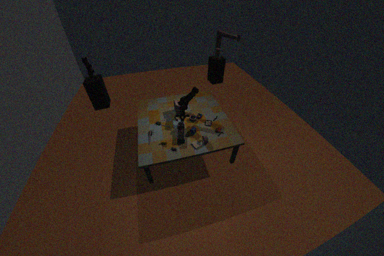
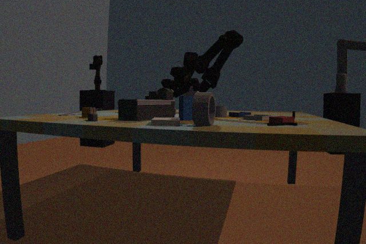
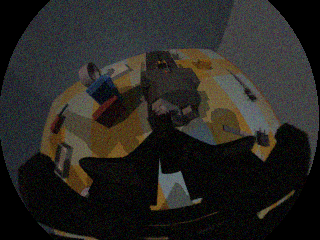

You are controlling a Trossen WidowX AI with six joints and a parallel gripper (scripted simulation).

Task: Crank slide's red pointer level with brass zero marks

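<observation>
Now: the red pointer 100 mm ahead of my gripper tip and 60 mm to the right of it. From my gripper tip the other things lie so: blue block: 160 mm ahead, 90 mm to the left, 40 mm below; yellow block: 310 mm to the right, 200 mm ahead, 70 mm below; dark crank handle: 20 mm behind, 20 mm above, 10 mm to the left.
</observation>
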